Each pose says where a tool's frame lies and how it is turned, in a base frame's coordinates. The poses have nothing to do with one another.
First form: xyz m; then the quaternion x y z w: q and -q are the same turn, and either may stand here.
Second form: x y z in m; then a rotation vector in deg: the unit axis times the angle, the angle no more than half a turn. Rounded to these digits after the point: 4 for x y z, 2 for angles.
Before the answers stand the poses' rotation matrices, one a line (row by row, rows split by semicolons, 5 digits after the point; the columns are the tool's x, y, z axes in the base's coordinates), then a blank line. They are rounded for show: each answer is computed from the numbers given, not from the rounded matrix.
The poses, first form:
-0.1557 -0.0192 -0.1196 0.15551 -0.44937 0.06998 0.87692
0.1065 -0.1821 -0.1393 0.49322 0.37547 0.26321 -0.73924
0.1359 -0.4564 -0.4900 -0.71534 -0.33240 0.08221 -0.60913
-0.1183 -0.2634 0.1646 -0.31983 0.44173 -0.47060 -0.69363
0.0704 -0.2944 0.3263 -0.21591 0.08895 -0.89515 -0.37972
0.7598 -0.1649 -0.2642 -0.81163 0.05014 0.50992 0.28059
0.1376 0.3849 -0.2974 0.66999 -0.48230 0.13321 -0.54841
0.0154 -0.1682 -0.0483 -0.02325 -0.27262 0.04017 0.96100
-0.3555 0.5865 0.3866 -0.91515 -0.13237 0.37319 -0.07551
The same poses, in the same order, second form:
0.58634 -0.26250 -0.76636; -0.01703 0.94184 -0.33563; 0.80989 0.20985 0.54777
0.57949 0.75953 -0.29548; -0.01877 0.37491 0.92687; 0.81477 -0.53156 0.23151
0.76550 0.57571 0.28733; 0.37541 -0.03694 -0.92612; -0.52257 0.81682 -0.24440
0.16682 -0.93540 -0.31177; 0.37029 0.35249 -0.85944; 0.91382 0.02793 0.40517
-0.61840 -0.71822 0.31899; 0.64140 -0.69580 -0.32321; 0.45409 0.00472 0.89094
0.47494 -0.36754 -0.79959; 0.20477 -0.83751 0.50660; -0.85586 -0.40433 -0.32251
0.49928 -0.50017 0.70750; -0.79238 0.06674 0.60637; -0.35050 -0.86335 -0.36300
0.84813 -0.06453 -0.52585; 0.08988 0.99569 0.02278; 0.52211 -0.06659 0.85028
0.68641 0.29864 -0.66306; 0.18592 -0.95355 -0.23701; -0.70304 0.03941 -0.71005

-0.1557 -0.0192 -0.1196 18.59 -53.72 8.37
0.1065 -0.1821 -0.1393 -62.01 -47.20 -33.09
0.1359 -0.4564 -0.4900 94.66 43.99 -10.88
-0.1183 -0.2634 0.1646 40.92 -56.52 60.21
0.0704 -0.2944 0.3263 31.59 -13.02 130.98
0.7598 -0.1649 -0.2642 -124.65 7.70 78.31
0.1376 0.3849 -0.2974 -90.93 65.45 -18.08
0.0154 -0.1682 -0.0483 -2.70 -31.65 4.66
-0.3555 0.5865 0.3866 157.25 22.75 -64.13

